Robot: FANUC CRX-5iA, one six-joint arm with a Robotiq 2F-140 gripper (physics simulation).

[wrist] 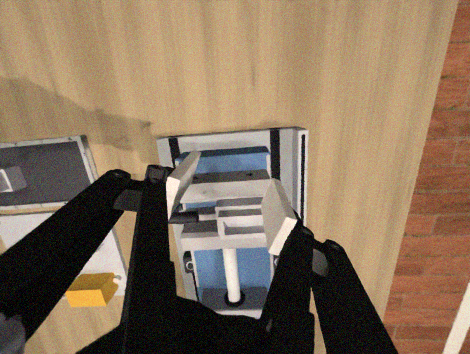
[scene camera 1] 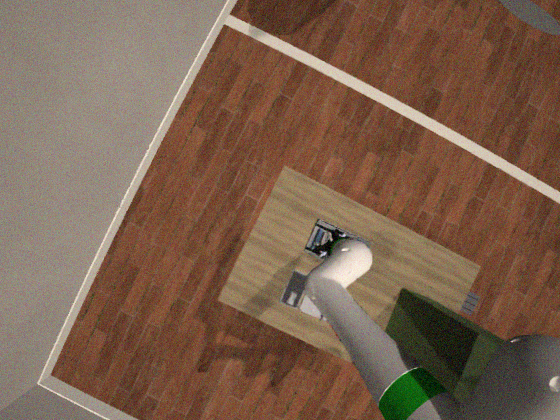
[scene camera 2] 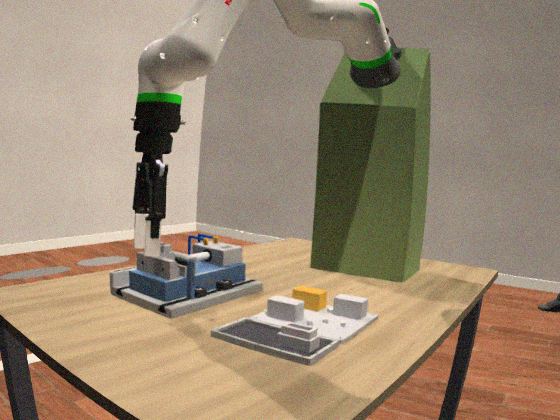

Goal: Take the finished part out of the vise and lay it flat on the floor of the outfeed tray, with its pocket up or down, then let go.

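Where they show: gripper, between the fingertips: (wrist: 232, 179) (scene camera 1: 321, 238) (scene camera 2: 146, 252); arm's base, origin of its link: (scene camera 2: 376, 72).
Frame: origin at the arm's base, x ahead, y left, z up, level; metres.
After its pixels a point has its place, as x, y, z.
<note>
The vise (scene camera 2: 217, 277) @(0.498, -0.101, -0.511) (wrist: 235, 160) @(0.653, -0.165, -0.495) has a blue body and grey jaws. A grey part with pocket-like recesses (wrist: 243, 229) @(0.592, -0.173, -0.448) sits between the jaws, against the screw-side jaw, and a dark rod touches or nearly touches its left side in the wrist view. My gripper (scene camera 2: 146, 250) @(0.646, -0.163, -0.451) (wrist: 232, 179) @(0.646, -0.163, -0.451) points down at the vise, fingers partly open and empty. Its white fingertips stand over the jaw area; the right one is close beside the part and hides its right edge. The outfeed tray (scene camera 2: 245, 331) @(0.630, 0.081, -0.549) (wrist: 45, 167) @(0.639, 0.116, -0.549) has a dark floor and holds a grey block with a stepped top (scene camera 2: 300, 339) @(0.640, 0.197, -0.529) at one end.
A white board (scene camera 2: 352, 325) @(0.480, 0.208, -0.547) adjoins the tray and bears grey blocks (scene camera 2: 285, 308) @(0.539, 0.098, -0.522) (scene camera 2: 351, 306) @(0.443, 0.184, -0.523). A yellow block (scene camera 2: 310, 298) @(0.448, 0.095, -0.523) (wrist: 90, 290) @(0.448, 0.071, -0.512) stands at its edge. A tall green column (scene camera 2: 367, 200) @(0.090, 0.031, -0.356) stands farther back on the wooden table (scene camera 2: 165, 370) @(0.842, 0.102, -0.555). Blue tubing (scene camera 2: 189, 245) @(0.457, -0.227, -0.469) rises by the vise.
</note>
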